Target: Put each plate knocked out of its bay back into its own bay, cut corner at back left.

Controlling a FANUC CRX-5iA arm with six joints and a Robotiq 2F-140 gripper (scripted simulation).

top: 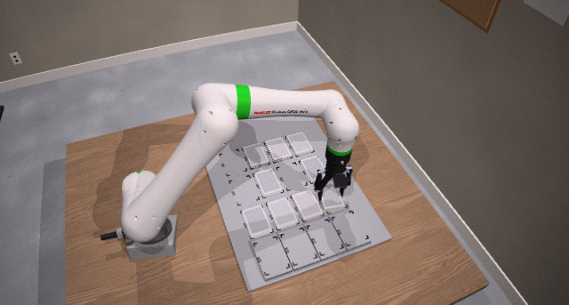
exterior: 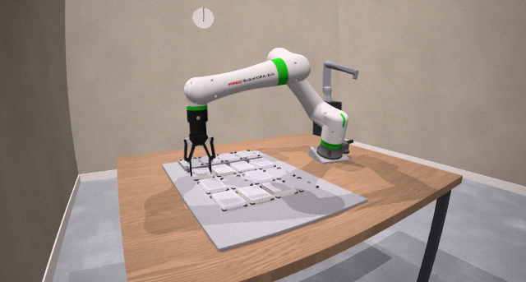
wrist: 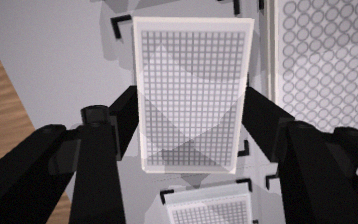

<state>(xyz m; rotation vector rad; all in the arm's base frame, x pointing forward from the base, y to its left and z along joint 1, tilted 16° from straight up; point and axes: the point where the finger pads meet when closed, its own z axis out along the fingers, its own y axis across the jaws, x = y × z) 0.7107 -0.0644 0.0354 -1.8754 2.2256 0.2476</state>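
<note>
Now: the sealed 384-well plate 20 mm below my hand.
</note>
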